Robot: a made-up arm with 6 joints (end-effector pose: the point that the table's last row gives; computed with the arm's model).
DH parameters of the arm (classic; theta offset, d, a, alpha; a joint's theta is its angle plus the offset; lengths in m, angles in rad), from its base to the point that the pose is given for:
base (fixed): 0.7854 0 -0.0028 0
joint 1: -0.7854 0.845 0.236 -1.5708
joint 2: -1.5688 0 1.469 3.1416
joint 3: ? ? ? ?
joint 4: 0 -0.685 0.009 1.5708
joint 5: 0 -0.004 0.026 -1.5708
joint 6: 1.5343 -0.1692 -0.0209 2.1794
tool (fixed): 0.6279 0.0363 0 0
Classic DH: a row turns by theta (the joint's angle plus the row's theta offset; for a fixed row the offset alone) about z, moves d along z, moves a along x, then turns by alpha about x.
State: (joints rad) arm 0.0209 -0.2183 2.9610 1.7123 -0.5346 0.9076
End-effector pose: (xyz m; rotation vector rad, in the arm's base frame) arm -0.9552 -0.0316 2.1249 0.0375 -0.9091 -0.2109
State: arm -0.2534 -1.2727 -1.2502 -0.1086 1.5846 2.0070
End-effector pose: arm -0.5002 0.1733 1.6254 -0.6753 0.5131 -0.0190
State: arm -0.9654 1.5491 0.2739 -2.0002 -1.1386 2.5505
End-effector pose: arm 1.3494 -1.6835 0.1974 1.1890 0.1573 2.1144
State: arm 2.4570 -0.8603 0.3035 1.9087 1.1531 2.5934
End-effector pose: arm 0.3478 -0.5349 2.5071 -0.4891 -0.8086 -0.0747
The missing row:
joint 3: 0.002 -0.027 0.13 -1.5708
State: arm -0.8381 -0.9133 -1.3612 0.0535 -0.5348 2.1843
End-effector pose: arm -0.0349 0.1301 1.4289 0.8314 2.5741 0.9212
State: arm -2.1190 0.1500 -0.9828 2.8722 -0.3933 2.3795
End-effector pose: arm -0.5297 -0.8212 1.5799 0.3606 -1.5714 -0.1174
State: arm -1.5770 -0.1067 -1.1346 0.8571 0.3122 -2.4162
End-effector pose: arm 0.0651 -0.6766 1.6481 0.6493 -2.1066 0.3615
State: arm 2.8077 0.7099 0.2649 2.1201 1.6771 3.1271
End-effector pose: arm -1.7622 0.4157 1.6735 -0.1049 -2.3548 0.5194
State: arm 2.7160 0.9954 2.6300 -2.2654 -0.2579 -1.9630
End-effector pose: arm -1.1856 0.4571 2.4980 -0.6882 -1.2676 2.3892
